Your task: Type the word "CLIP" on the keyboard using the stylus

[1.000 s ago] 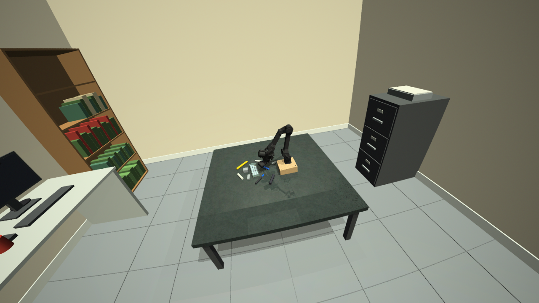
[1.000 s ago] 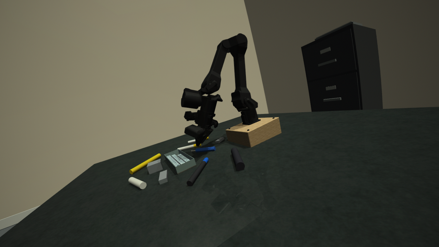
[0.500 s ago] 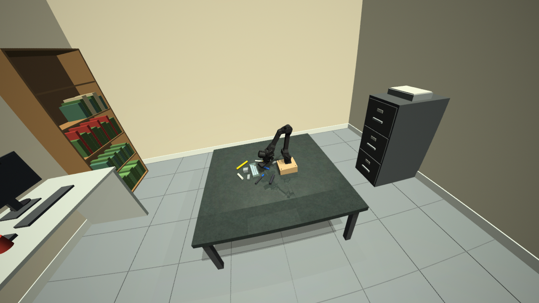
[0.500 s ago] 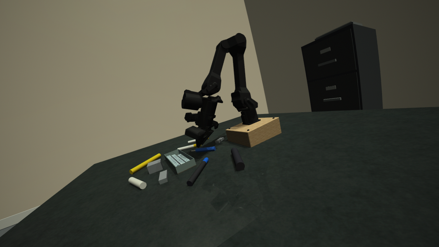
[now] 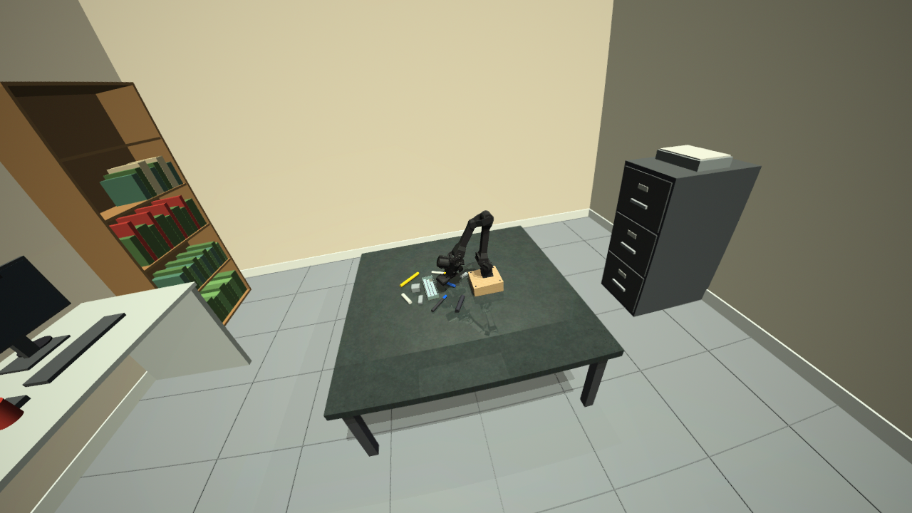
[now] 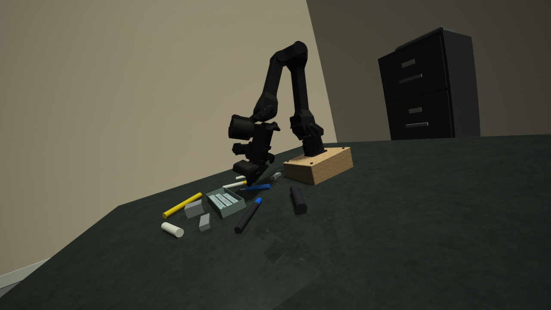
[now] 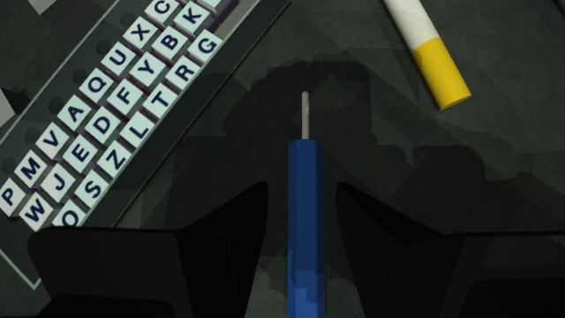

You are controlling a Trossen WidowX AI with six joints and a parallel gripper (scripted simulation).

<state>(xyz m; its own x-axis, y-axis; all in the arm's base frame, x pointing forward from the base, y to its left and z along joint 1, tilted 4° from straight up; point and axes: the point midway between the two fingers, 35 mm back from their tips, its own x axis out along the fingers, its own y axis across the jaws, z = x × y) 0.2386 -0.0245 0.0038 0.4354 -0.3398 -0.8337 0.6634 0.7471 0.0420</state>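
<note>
Now: gripper tip 2 cm above the blue stylus, 1 cm to the left of it and 1 cm short of it. The rest, counted from my gripper tip: grey block 19 cm ahead, 2 cm to the left, 1 cm below; dark cylinder 21 cm to the left, 7 cm behind, 1 cm below; yellow marker 24 cm ahead, 8 cm to the right, 1 cm below.
</note>
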